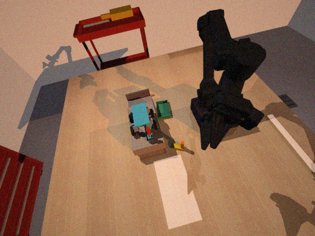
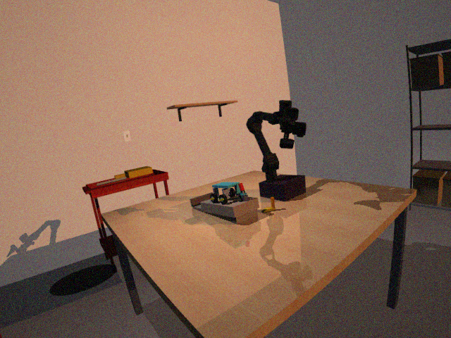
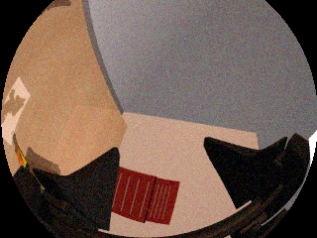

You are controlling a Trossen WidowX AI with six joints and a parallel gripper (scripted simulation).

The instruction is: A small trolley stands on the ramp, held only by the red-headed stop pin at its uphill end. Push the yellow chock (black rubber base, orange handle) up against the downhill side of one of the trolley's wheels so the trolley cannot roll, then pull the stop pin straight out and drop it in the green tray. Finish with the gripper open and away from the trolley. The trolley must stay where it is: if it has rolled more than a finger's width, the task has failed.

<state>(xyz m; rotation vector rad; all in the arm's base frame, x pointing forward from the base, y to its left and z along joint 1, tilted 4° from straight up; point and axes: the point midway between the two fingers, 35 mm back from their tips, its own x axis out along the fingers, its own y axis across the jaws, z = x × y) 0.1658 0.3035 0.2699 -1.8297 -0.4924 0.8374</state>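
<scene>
The yellow chock lies 34 cm below my gripper tip, 17 cm to the right of it and 1 cm ahead of it. Round my gripper tip: trolley (31 cm to the right, 26 cm below, 14 cm ahead); red-headed stop pin (24 cm below, 22 cm to the right, 12 cm ahead); grey ramp (32 cm to the right, 32 cm below, 14 cm ahead).
</scene>
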